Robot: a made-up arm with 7 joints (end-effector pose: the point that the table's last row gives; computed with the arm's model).
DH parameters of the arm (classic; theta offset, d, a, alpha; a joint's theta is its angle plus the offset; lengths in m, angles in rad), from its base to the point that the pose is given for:
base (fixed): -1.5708 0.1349 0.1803 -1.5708
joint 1: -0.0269 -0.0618 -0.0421 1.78
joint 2: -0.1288 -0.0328 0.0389 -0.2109
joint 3: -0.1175 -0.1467 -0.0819 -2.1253
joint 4: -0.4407 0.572 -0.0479 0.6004
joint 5: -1.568 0 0.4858 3.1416
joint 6: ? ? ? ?
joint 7: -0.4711 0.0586 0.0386 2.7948
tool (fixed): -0.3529 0.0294 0 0
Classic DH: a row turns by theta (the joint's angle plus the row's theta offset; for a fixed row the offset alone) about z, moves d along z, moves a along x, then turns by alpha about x.
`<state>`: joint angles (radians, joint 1 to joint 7).
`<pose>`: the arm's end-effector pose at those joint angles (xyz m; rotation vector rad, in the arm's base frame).
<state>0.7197 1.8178 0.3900 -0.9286 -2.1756 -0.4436 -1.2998</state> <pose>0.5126 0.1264 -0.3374 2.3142 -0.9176 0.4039</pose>
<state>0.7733 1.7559 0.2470 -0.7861 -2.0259 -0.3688 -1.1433</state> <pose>0.3959 0.0491 -0.4730 2.2601 -0.7857 -0.0667</pose>
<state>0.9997 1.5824 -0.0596 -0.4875 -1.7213 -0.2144 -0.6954</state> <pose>-0.0168 0.1760 -0.5380 2.3547 -0.1346 -1.1823</pose>
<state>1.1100 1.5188 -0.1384 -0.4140 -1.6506 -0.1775 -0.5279</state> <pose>-0.1235 0.2782 -0.4625 2.4408 0.1959 -1.4929</pose>
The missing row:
joint 6: 1.2859 0.6284 -0.0498 -1.9986
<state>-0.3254 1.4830 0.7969 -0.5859 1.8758 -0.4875 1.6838</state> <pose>0.3810 0.1197 -0.1846 0.1332 1.5893 1.0298</pose>
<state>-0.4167 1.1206 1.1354 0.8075 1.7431 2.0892 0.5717</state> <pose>0.2757 -0.6564 -0.3822 0.3446 -0.1089 2.7276</pose>
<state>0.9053 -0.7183 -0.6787 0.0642 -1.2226 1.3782 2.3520</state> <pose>0.4727 0.2759 0.0774 -1.6844 0.6151 0.2463</pose>
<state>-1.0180 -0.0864 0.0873 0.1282 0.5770 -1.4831 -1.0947</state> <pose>-0.2322 -0.2605 0.1153 -0.3122 -1.8890 1.9906</pose>
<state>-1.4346 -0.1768 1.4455 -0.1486 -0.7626 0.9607 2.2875</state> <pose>-0.5075 -0.4593 0.0707 -1.6581 -1.3690 2.2886</pose>
